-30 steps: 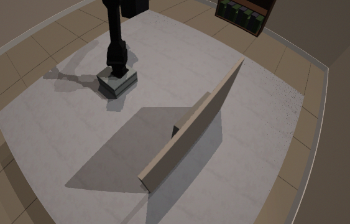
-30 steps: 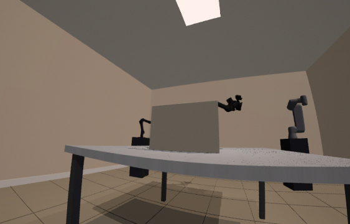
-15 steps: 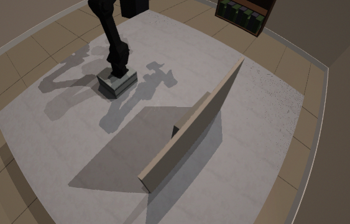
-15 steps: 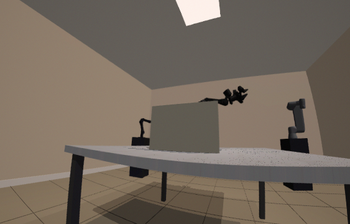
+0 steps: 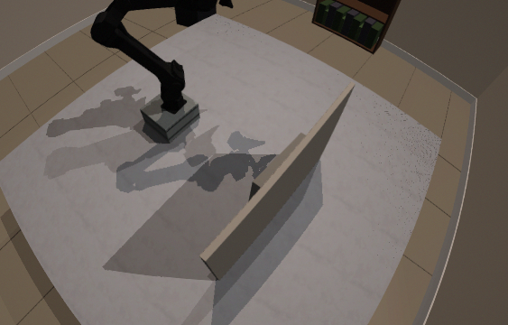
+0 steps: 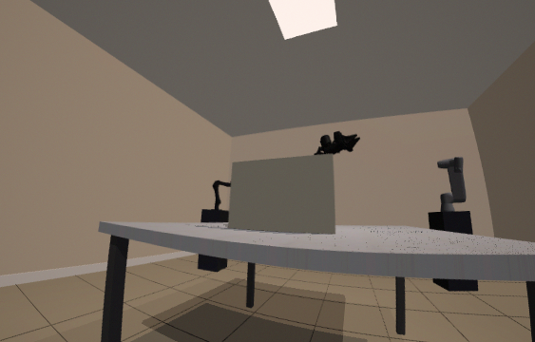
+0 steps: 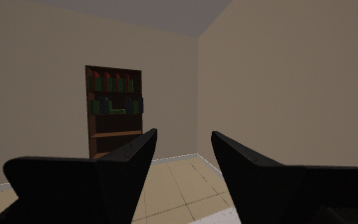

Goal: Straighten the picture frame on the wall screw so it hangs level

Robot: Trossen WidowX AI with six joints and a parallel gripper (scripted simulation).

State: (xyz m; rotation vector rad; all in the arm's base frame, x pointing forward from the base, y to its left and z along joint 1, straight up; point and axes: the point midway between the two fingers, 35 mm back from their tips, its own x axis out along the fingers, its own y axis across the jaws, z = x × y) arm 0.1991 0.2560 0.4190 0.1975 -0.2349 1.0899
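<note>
My gripper tip is now 210 mm short of the picture frame, 400 mm to the left of it and 330 mm above it. The rest, counted from my gripper tip: wall panel: 210 mm ahead, 400 mm to the right, 340 mm below.
</note>
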